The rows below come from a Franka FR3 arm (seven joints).
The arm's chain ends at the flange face. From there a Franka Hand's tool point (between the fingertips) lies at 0.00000 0.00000 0.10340 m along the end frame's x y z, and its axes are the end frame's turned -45 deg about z.
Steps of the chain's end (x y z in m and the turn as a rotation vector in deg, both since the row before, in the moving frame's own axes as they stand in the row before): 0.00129, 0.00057, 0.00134, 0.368, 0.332, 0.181; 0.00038, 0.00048, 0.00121, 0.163, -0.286, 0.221; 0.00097, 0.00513, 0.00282, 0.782, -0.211, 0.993; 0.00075, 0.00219, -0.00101, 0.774, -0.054, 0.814; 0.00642, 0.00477, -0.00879, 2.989, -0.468, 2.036
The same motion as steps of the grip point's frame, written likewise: 0.00140, 0.00127, 0.00134, 0.025, 0.495, 0.181; -0.00023, 0.00003, 0.00121, 0.317, -0.087, 0.221; -0.00220, 0.00305, 0.00281, 0.702, 0.404, 0.993; -0.00009, 0.00103, -0.00102, 0.585, 0.509, 0.814; 0.00446, 0.00356, -0.00893, 2.444, 1.783, 2.036
